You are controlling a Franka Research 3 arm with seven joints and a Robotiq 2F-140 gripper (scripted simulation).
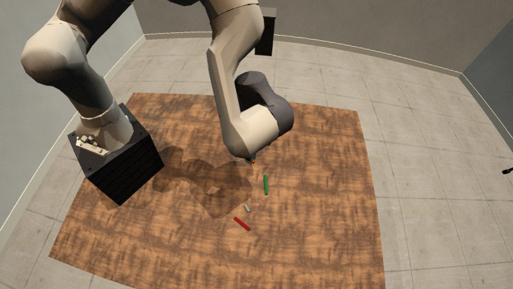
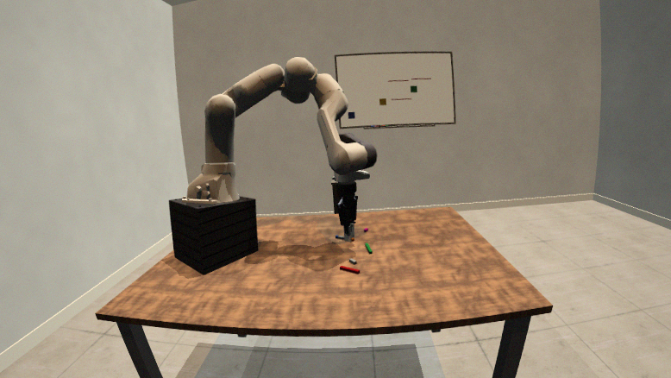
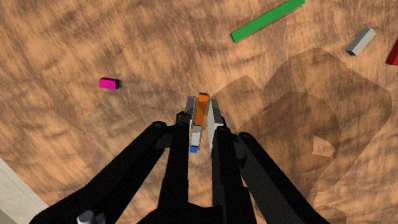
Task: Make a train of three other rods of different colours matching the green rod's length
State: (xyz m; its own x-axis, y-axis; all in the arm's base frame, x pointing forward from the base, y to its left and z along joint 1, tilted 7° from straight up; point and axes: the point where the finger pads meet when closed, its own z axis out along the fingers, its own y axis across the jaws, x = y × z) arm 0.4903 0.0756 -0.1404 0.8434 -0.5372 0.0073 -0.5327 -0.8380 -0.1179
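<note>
Right now my hand is 3 cm above the orange rod. Round my hand: magenta rod (7 cm ahead, 9 cm to the left, 3 cm below); green rod (7 cm ahead, 10 cm to the right, 3 cm below); blue rod (5 cm behind, 3 cm to the left, 3 cm below).
</note>
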